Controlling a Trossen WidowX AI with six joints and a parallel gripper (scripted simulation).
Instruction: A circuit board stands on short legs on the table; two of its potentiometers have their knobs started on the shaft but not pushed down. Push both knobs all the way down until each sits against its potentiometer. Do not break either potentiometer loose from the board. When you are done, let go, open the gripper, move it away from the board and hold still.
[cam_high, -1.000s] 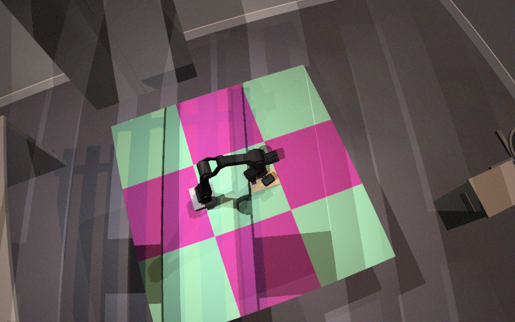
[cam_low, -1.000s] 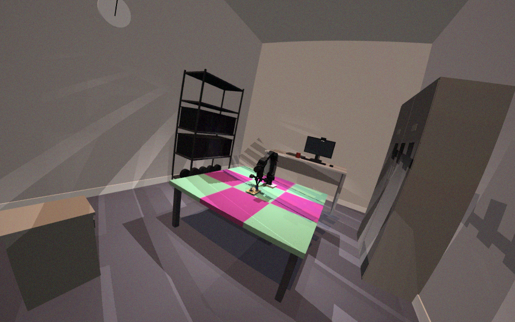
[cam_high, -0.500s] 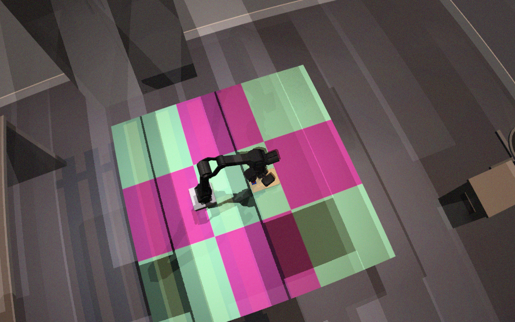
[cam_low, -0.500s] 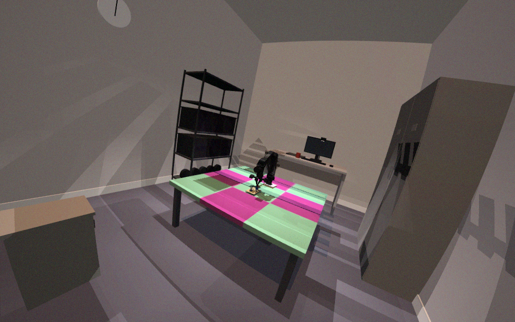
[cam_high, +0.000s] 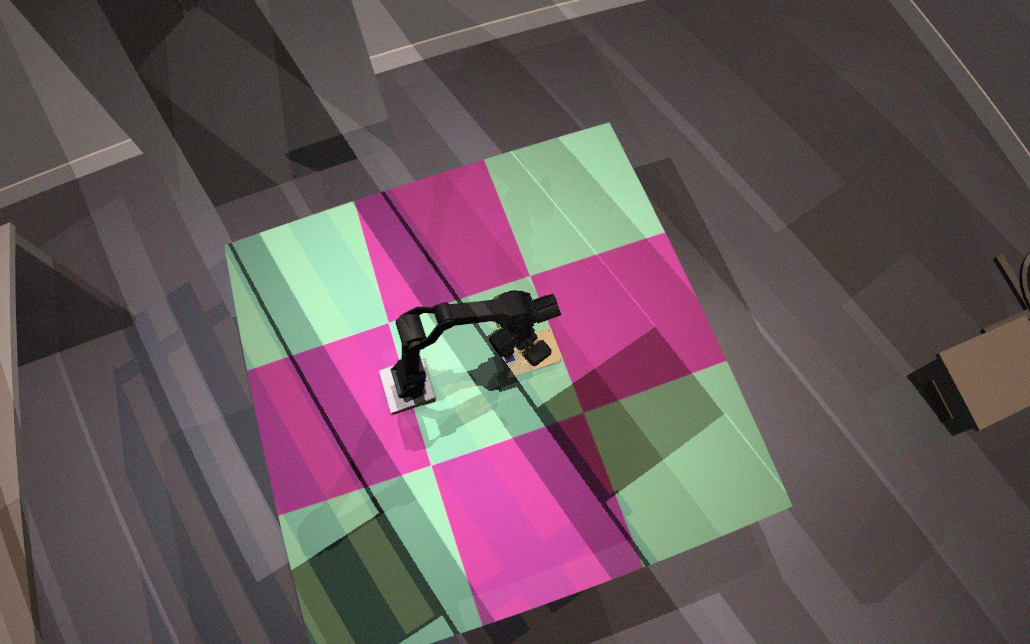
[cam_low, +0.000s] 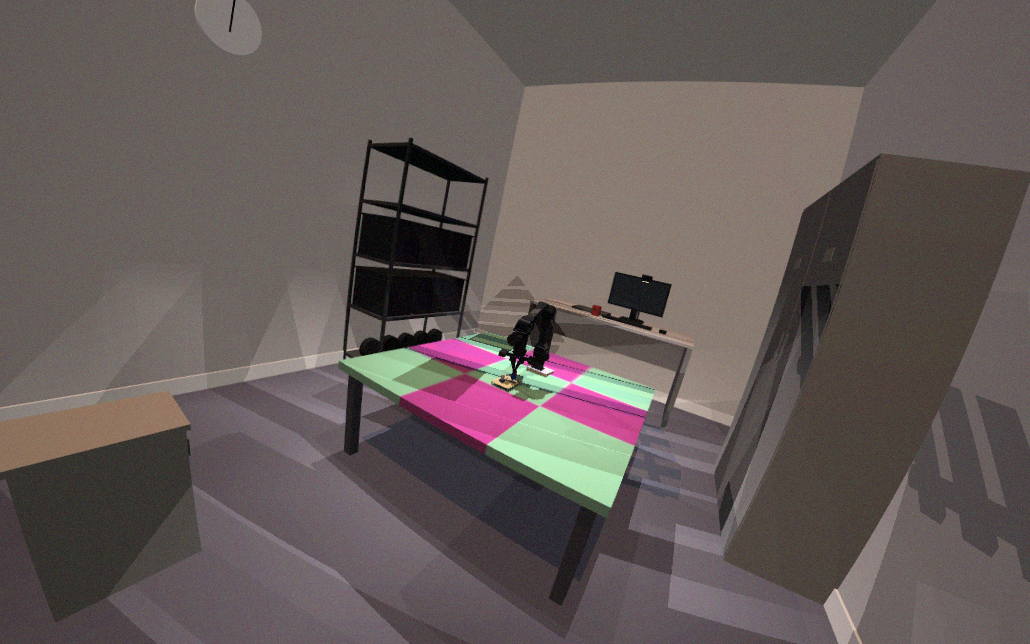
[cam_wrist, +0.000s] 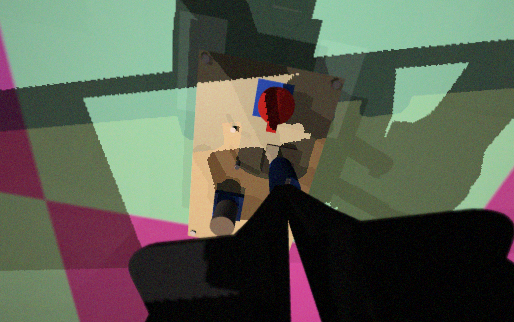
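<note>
Now: gripper tip 10 mm above the dark blue knob. Round my gripper tip: red knob (40 mm behind, 20 mm below, 10 mm to the right).
</note>
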